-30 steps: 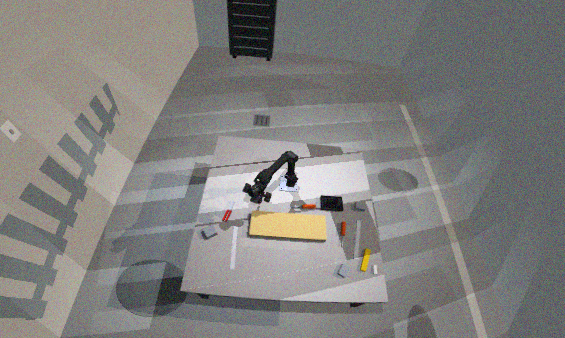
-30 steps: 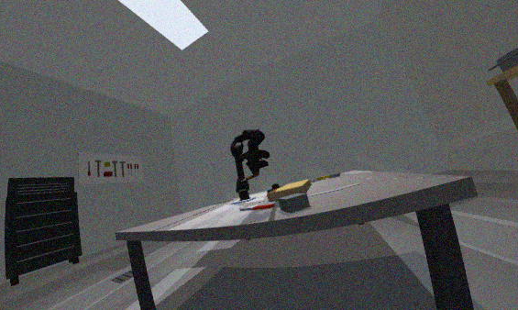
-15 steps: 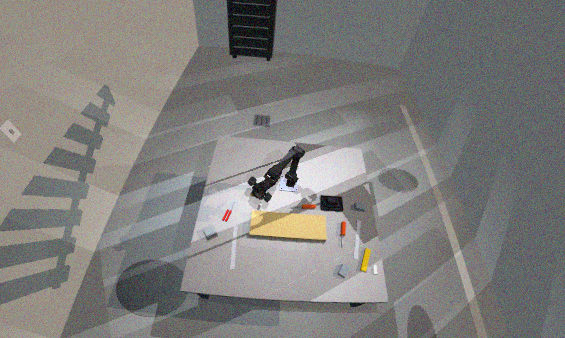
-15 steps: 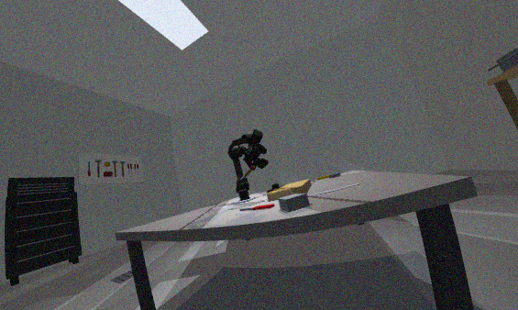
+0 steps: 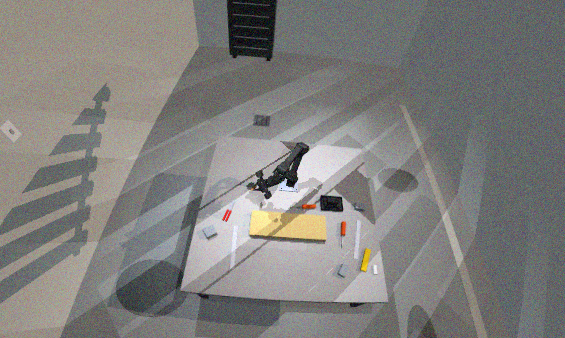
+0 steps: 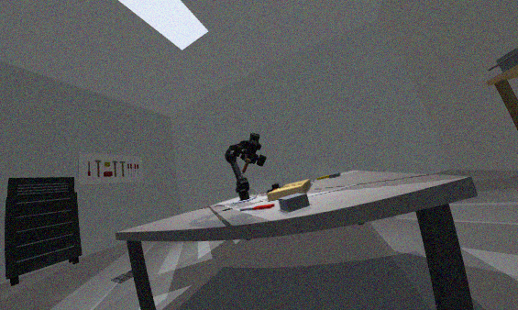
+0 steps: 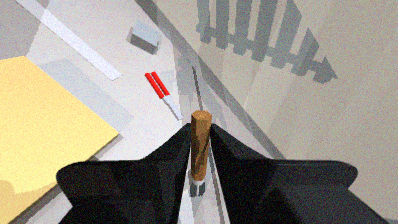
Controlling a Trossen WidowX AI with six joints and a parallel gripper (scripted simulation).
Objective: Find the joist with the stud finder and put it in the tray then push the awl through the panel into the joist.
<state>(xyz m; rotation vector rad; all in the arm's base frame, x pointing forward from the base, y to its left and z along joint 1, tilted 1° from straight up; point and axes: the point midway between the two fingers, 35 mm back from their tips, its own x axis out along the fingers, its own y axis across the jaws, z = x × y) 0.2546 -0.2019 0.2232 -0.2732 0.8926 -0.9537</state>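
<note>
Now: the awl 40 mm behind my gripper tip, 10 mm to the left of it and 40 mm below it. The rest, counted from my gripper tip: black tray: 170 mm behind, 560 mm to the left, 210 mm below; yellow bar: 210 mm ahead, 850 mm to the left, 210 mm below; black stud finder: 170 mm behind, 580 mm to the left, 170 mm below.
</note>
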